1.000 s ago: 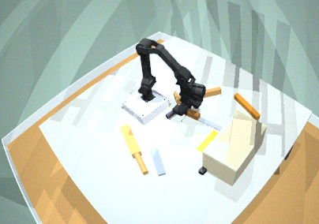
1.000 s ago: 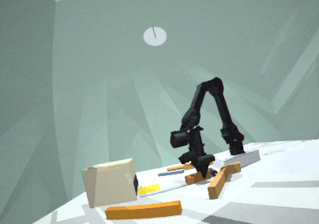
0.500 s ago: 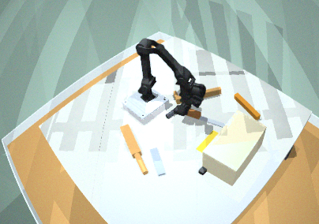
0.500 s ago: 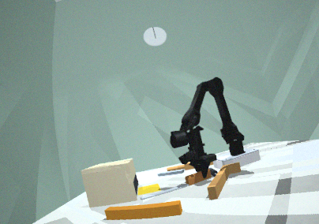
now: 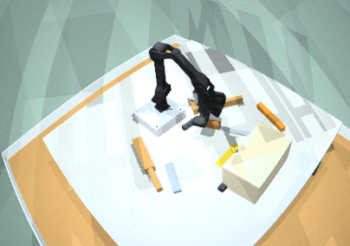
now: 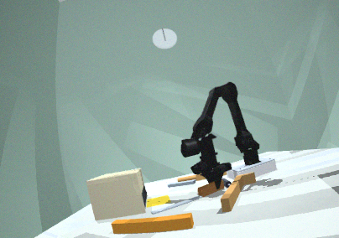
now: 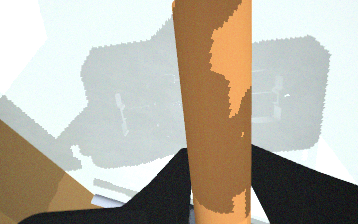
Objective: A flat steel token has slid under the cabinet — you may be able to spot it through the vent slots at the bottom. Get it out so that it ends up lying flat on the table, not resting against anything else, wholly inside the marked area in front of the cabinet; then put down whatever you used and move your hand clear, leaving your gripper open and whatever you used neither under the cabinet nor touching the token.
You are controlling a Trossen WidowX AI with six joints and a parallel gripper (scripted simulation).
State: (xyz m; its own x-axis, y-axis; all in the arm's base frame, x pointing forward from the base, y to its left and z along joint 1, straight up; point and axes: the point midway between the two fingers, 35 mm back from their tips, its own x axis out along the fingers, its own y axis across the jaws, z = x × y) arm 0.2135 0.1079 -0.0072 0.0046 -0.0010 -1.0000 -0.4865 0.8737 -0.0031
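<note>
Right now the orange paddle is 36 cm to the right of my gripper tip, 3 cm ahead of it and 1 cm above it. Also, from my gripper tip: orange bar 28 cm to the left, 22 cm ahead, 1 cm above; then grey flat bar 32 cm to the right, 15 cm ahead.
</note>
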